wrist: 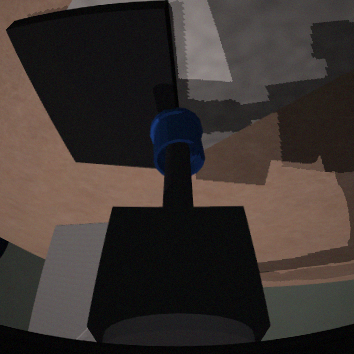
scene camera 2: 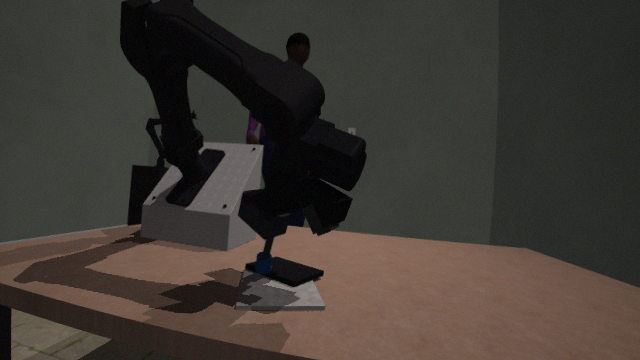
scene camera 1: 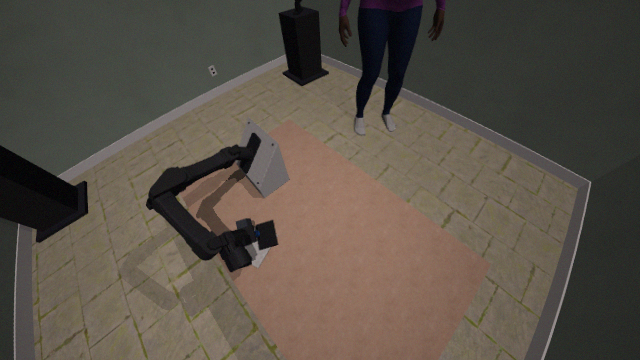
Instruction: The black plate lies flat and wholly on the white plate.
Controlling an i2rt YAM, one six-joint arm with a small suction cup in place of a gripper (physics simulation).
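Places are measured from the arm's base along level axes (x right, y ahead, z up), in metres.
Where they show: hand at its tool point: [wrist: 177, 129] [scene camera 2: 261, 269] [scene camera 1: 256, 233]; arm's base at its link origin: [scene camera 2: 198, 176] [scene camera 1: 250, 153].
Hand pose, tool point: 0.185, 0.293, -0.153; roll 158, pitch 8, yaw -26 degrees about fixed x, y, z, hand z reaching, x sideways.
Note:
Each offset is from my tool point to the top centre of the thing, as dx, dy, dz. Level surfaces: height alone.
The black plate {-0.032, +0.030, +0.000} [scene camera 1: 267, 234] [scene camera 2: 290, 271] [wrist: 110, 85] lies partly over the white plate {+0.026, +0.043, -0.009} [scene camera 1: 261, 257] [scene camera 2: 312, 300] [wrist: 202, 50] and sticks out past its far side, turned relative to it. The near part of the white plate shows uncovered in scene camera 2. My gripper [scene camera 1: 257, 234] [scene camera 2: 263, 270] [wrist: 177, 125], a blue suction cup on a tilted stem, is shut on the black plate. It touches the top near one corner, close to the edge. The spot under the cup is hidden, and so is the stretch where the plates overlap.
The grey wedge-shaped base [scene camera 1: 272, 172] [scene camera 2: 185, 227] [wrist: 70, 270] of the arm stands behind the plates on the brown table {dz -0.015} [scene camera 1: 360, 240] [scene camera 2: 450, 290]. The table's near edge runs close by the white plate. A person [scene camera 1: 390, 45] stands beyond the table.

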